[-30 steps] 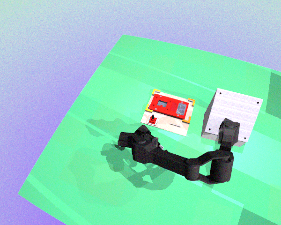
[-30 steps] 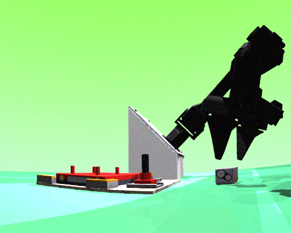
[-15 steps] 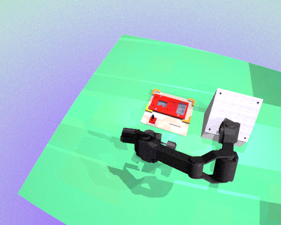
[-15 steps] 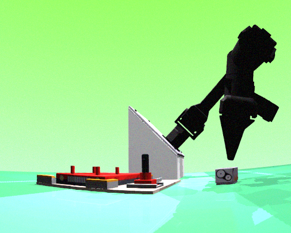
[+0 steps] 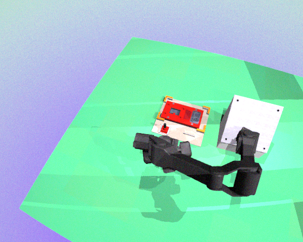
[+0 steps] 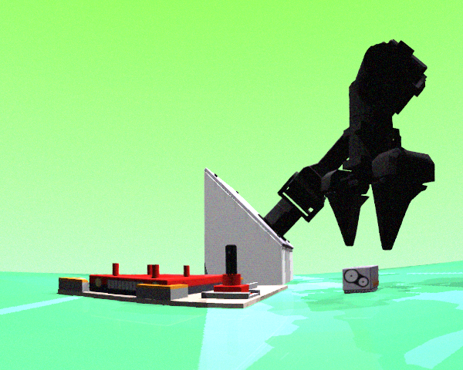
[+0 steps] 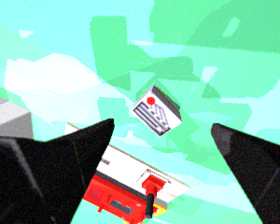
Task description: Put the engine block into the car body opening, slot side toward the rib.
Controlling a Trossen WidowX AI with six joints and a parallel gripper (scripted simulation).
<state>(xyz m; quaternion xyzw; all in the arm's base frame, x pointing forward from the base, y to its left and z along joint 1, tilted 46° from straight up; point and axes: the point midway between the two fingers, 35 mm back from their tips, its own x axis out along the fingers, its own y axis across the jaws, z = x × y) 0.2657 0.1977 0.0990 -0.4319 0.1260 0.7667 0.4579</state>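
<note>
Now: the grey engine block 4 cm below my gripper tip and 1 cm to the right of it. From my gripper tip the other things lie so: pale base plate 24 cm to the right, 4 cm below, 3 cm ahead.
</note>
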